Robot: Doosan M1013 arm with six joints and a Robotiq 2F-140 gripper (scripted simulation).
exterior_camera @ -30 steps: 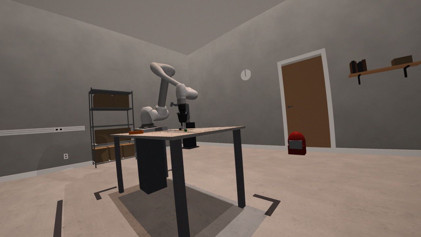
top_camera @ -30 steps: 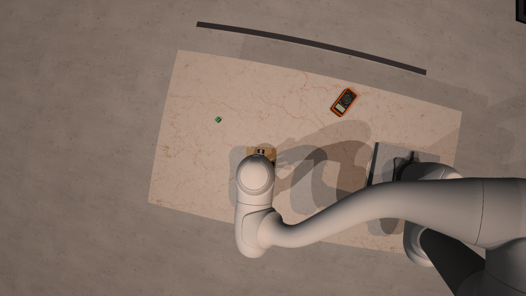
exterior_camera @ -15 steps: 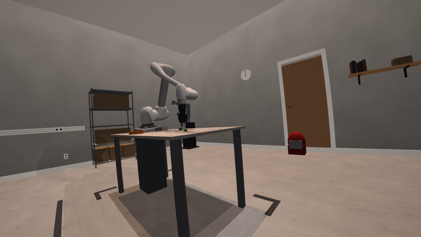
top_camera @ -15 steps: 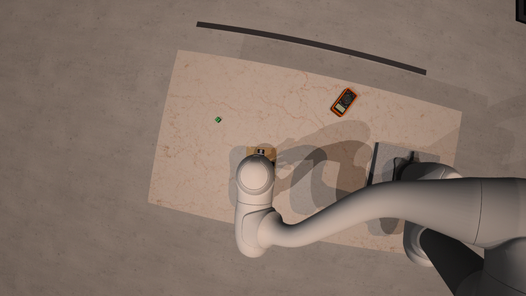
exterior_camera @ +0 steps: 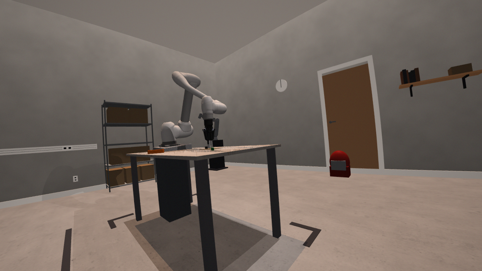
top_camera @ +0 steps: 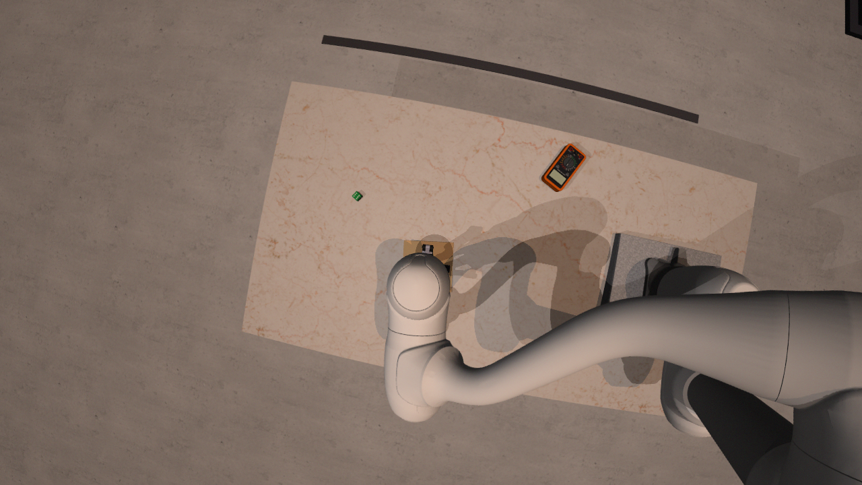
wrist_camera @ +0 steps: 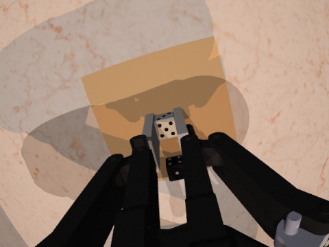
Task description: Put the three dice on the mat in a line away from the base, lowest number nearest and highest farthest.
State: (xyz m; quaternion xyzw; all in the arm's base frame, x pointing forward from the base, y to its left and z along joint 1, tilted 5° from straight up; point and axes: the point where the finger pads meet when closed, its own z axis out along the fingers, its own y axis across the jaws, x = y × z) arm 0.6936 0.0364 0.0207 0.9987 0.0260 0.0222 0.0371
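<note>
My hand is 20 mm above the white die. The rest, counted from my hand: black die 50 mm behind, 30 mm below; mat 40 mm below; green die 230 mm ahead, 160 mm to the right, 30 mm below.
</note>
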